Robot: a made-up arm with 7 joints.
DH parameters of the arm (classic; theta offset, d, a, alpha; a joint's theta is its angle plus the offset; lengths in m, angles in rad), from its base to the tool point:
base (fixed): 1.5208 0 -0.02 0
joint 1: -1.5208 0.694 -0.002 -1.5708
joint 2: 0 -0.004 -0.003 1.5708
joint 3: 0 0.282 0.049 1.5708
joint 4: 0 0.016 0.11 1.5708
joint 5: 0 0.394 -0.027 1.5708
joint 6: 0 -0.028 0.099 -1.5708
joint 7: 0 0.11 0.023 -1.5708
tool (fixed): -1.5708 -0.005 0 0
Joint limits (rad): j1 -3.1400..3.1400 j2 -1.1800..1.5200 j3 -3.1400..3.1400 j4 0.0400..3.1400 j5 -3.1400..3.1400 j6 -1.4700..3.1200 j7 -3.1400..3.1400
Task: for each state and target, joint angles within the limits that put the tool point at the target. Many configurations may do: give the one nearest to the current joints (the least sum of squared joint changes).
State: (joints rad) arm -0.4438 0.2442 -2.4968 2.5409 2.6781 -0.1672 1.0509
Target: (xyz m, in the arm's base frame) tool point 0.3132 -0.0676 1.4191
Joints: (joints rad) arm -0.0358 0.5464 -2.6121 3.0063 2.5805 0.0133 1.0353
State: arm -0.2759 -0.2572 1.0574 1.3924 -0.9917 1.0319 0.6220
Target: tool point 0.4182 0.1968 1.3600
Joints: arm -0.3559 0.0106 0.9795 2.0903 -1.1125 0.8863 0.6309
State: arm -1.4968 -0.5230 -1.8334 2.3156 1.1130 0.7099 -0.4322
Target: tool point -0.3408 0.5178 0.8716
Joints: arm -1.9804 -0.2185 -2.1395 1.3911 0.9865 0.9966 -0.4693
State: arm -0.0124 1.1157 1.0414 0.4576 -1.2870 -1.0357 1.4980
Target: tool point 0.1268 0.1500 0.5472
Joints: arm -0.3128 0.9911 0.6332 0.0551 -1.2753 -1.3580 1.4822
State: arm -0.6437 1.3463 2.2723 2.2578 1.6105 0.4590 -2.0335
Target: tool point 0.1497 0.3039 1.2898
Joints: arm -0.3810 0.9060 2.4896 1.5756 1.6085 0.4796 -2.0713
